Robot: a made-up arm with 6 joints. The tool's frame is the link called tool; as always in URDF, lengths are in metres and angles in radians. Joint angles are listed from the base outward.
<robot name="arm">
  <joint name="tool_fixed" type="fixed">
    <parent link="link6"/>
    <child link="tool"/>
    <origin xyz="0 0 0"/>
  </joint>
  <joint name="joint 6" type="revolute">
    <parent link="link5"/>
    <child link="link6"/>
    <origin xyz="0 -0.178 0"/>
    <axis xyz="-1 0 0"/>
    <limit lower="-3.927" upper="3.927"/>
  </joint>
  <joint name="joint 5" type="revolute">
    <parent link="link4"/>
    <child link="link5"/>
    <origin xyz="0.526 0 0"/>
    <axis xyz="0 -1 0"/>
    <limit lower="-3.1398" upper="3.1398"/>
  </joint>
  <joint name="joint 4" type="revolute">
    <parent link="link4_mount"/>
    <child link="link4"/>
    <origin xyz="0 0 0"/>
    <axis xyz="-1 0 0"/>
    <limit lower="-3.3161" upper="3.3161"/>
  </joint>
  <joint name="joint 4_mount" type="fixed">
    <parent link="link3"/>
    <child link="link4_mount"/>
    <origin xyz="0 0 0"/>
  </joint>
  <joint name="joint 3" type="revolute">
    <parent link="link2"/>
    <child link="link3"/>
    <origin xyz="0 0 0.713"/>
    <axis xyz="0 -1 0"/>
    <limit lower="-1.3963" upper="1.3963"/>
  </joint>
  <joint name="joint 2" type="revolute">
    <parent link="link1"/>
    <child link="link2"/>
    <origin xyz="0 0 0"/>
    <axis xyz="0 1 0"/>
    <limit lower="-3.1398" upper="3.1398"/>
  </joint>
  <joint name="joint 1" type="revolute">
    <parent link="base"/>
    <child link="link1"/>
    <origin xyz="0 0 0.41"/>
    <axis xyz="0 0 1"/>
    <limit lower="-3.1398" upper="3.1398"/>
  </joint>
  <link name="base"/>
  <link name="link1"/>
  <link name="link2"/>
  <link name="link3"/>
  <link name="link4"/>
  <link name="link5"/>
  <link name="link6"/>
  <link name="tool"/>
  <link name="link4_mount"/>
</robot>
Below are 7 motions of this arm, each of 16 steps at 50 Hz.
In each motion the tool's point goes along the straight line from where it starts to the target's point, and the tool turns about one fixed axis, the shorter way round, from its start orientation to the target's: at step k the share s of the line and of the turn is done. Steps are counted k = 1, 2, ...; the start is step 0. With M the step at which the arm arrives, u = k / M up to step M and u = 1 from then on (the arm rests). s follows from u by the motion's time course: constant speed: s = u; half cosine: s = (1 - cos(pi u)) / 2; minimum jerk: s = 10 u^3 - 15 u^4 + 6 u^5.
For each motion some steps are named. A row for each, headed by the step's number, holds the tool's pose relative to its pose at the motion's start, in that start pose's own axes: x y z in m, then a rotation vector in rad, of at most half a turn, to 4 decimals.
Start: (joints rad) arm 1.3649 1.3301 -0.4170 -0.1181 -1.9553 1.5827
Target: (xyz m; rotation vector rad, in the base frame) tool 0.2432 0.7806 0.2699 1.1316 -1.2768 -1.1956
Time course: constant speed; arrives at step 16
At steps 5, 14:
5: -0.0243 0.0910 0.0388 0.0238 0.0844 -0.1525
14: -0.0681 0.2548 0.1085 0.0667 0.2364 -0.4271

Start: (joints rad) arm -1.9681 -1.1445 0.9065 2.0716 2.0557 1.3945
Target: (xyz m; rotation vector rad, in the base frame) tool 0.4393 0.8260 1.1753 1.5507 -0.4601 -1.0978
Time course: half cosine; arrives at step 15
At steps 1, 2, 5, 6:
1: 0.0005 0.0007 0.0011 0.0019 0.0007 -0.0019
2: 0.0018 0.0028 0.0042 0.0075 0.0029 -0.0077
5: 0.0105 0.0162 0.0245 0.0436 0.0170 -0.0445
6: 0.0145 0.0224 0.0339 0.0603 0.0235 -0.0615

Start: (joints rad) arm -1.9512 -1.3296 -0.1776 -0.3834 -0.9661 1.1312
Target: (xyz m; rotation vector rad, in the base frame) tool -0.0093 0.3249 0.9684 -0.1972 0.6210 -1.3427
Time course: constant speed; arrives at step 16
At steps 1, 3, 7, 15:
1: 0.0068 0.0045 -0.0033 0.0270 0.0170 0.0297
3: 0.0203 0.0136 -0.0100 0.0809 0.0511 0.0892
7: 0.0473 0.0317 -0.0234 0.1887 0.1193 0.2082
15: 0.1014 0.0679 -0.0501 0.4044 0.2557 0.4462

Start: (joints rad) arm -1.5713 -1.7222 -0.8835 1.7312 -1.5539 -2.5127
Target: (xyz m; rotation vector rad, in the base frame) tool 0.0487 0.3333 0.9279 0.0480 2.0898 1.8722
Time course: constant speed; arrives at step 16
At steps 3, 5, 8, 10, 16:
3: -0.0041 0.0161 -0.0318 -0.0234 -0.0364 -0.0598
5: -0.0069 0.0269 -0.0531 -0.0390 -0.0607 -0.0997
8: -0.0110 0.0430 -0.0849 -0.0624 -0.0971 -0.1595
10: -0.0138 0.0538 -0.1061 -0.0780 -0.1213 -0.1993
16: -0.0221 0.0860 -0.1698 -0.1248 -0.1941 -0.3189

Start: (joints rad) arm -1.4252 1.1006 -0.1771 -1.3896 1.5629 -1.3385
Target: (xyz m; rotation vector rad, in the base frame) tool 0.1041 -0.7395 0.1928 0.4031 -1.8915 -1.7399
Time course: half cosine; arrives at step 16
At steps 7, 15, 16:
7: -0.0018 0.0028 -0.0524 0.0010 0.1127 0.0505
15: -0.0045 0.0068 -0.1290 0.0025 0.2772 0.1243
16: -0.0045 0.0068 -0.1303 0.0025 0.2799 0.1255

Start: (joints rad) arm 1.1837 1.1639 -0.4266 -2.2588 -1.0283 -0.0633
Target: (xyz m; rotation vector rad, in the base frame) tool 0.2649 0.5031 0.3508 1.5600 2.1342 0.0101
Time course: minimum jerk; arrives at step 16
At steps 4, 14, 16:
4: -0.0182 0.0148 -0.0121 -0.0286 0.0139 0.0259
14: -0.1729 0.1403 -0.1150 -0.2720 0.1326 0.2457
16: -0.1758 0.1426 -0.1169 -0.2765 0.1348 0.2497

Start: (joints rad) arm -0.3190 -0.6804 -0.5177 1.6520 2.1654 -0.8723
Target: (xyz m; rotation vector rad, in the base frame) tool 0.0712 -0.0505 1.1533 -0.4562 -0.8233 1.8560
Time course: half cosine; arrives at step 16
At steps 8, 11, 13, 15, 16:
8: -0.0222 0.0236 -0.0325 -0.0099 -0.1343 -0.0163
11: -0.0346 0.0367 -0.0505 -0.0154 -0.2090 -0.0253
13: -0.0407 0.0432 -0.0594 -0.0181 -0.2460 -0.0298
15: -0.0441 0.0467 -0.0643 -0.0196 -0.2661 -0.0322
16: -0.0445 0.0471 -0.0649 -0.0198 -0.2687 -0.0326

